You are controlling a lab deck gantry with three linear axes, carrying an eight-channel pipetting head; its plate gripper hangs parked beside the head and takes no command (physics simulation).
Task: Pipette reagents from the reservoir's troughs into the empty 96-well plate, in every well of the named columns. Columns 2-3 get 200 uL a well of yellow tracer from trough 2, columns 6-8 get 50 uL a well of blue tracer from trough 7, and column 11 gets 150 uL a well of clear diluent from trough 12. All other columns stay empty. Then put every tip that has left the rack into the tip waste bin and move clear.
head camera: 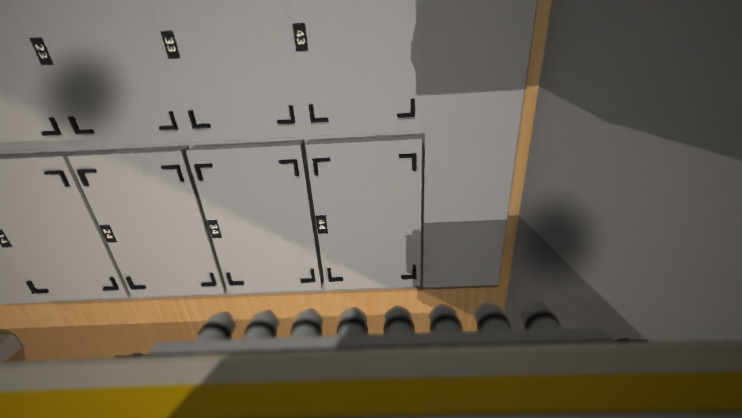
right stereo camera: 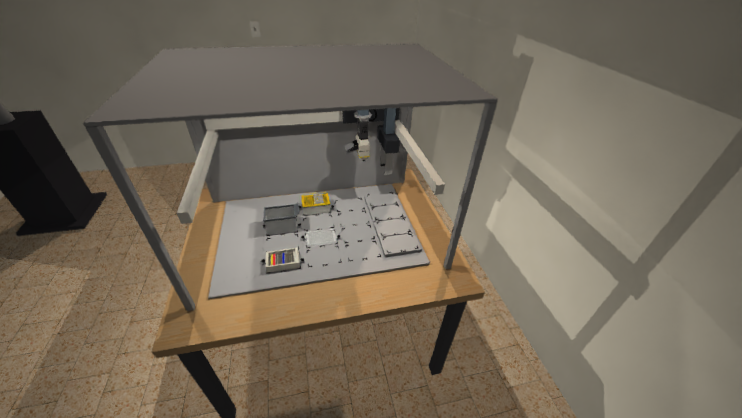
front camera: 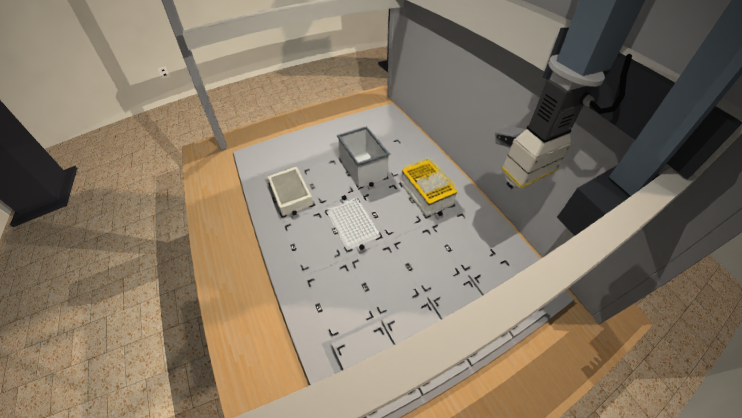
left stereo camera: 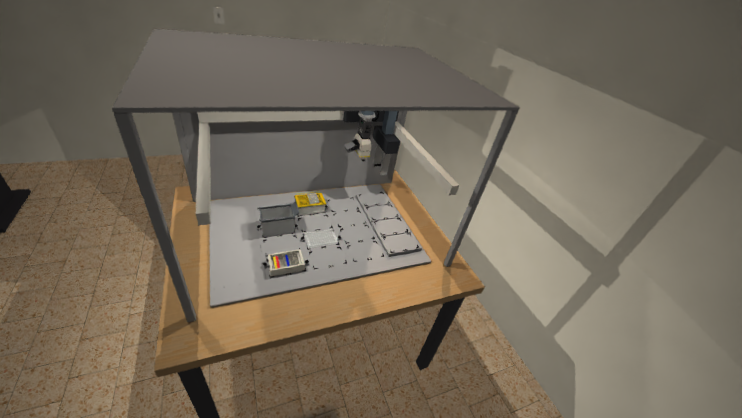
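Note:
The pipetting head hangs high near the back wall, right of the yellow tip rack. Its eight nozzles are bare. Pale tips fill part of the rack. The white 96-well plate lies flat mid-deck; liquid in its wells cannot be made out. The reservoir shows yellow, red and blue troughs in the stereo views. The grey waste bin has a pale patch inside. The plate gripper hangs beside the head, its fingers unclear.
A raised row of marked slots runs along the deck's right side. Grey frame posts and pale side rails surround the deck. A dark block hangs right of the head.

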